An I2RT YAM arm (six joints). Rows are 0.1 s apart.
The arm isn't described. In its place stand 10 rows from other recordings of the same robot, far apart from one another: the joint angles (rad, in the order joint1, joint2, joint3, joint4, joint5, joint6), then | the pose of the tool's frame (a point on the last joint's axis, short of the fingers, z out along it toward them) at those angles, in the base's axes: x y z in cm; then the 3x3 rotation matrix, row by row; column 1 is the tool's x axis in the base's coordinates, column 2 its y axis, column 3 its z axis.
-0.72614 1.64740 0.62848 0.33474 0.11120 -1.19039 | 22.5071 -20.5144 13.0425; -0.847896 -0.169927 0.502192; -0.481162 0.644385 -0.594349; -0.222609 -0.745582 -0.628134
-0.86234 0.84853 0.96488 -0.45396 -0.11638 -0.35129 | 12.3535 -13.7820 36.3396; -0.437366 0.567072 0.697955; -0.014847 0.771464 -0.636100; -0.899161 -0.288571 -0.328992
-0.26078 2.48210 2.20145 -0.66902 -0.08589 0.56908 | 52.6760 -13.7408 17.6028; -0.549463 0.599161 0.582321; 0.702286 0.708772 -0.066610; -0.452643 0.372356 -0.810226
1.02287 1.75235 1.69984 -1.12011 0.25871 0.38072 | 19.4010 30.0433 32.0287; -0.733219 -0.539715 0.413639; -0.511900 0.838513 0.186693; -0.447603 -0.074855 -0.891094
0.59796 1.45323 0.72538 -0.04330 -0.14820 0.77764 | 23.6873 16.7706 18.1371; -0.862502 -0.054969 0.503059; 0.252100 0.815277 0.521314; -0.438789 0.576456 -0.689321
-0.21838 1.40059 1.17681 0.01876 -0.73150 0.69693 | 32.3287 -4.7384 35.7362; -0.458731 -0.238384 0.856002; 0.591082 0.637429 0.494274; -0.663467 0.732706 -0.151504
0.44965 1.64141 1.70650 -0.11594 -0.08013 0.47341 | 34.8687 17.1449 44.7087; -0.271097 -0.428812 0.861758; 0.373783 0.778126 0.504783; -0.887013 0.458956 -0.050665
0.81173 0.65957 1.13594 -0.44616 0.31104 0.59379 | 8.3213 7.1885 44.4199; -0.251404 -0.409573 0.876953; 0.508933 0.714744 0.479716; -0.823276 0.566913 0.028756
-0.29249 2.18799 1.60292 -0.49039 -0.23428 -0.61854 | 44.4578 -12.5243 14.7941; -0.787719 -0.346071 0.509642; -0.351819 0.931830 0.088973; -0.505690 -0.109216 -0.855774
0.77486 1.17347 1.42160 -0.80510 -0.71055 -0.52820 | 14.5469 17.4933 42.1885; 0.140413 -0.990087 0.003424; -0.397166 -0.053157 0.916206; -0.906942 -0.130007 -0.400693
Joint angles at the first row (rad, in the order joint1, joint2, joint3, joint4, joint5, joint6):
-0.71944 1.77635 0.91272 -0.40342 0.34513 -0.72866
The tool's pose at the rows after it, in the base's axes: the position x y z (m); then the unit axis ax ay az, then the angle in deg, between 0 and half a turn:
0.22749 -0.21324 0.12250 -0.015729 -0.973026 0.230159 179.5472
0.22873 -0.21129 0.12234 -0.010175 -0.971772 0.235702 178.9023
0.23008 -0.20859 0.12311 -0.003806 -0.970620 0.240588 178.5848
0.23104 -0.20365 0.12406 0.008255 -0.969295 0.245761 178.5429
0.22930 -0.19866 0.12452 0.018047 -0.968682 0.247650 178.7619
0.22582 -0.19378 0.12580 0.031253 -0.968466 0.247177 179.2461
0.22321 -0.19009 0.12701 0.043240 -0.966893 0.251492 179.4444
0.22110 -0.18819 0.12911 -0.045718 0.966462 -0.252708 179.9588
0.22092 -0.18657 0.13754 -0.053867 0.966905 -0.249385 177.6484
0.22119 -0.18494 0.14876 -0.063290 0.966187 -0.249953 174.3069
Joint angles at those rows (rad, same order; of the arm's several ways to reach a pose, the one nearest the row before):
-0.71329 1.77789 0.91579 -0.40346 0.35584 -0.73627
-0.70414 1.77789 0.91425 -0.40341 0.37269 -0.74090
-0.69338 1.77331 0.91124 -0.40345 0.38500 -0.74549
-0.67806 1.76103 0.89896 -0.39731 0.39419 -0.75777
-0.66884 1.74263 0.87753 -0.38814 0.39425 -0.77003
-0.66424 1.71658 0.85148 -0.37889 0.38506 -0.79301
-0.65963 1.69510 0.82998 -0.36661 0.38661 -0.81601
-0.65961 1.67673 0.81764 -0.36199 0.38050 -0.82217
-0.65962 1.64300 0.81761 -0.36814 0.34523 -0.83747
-0.65961 1.60003 0.81761 -0.36514 0.30229 -0.85585

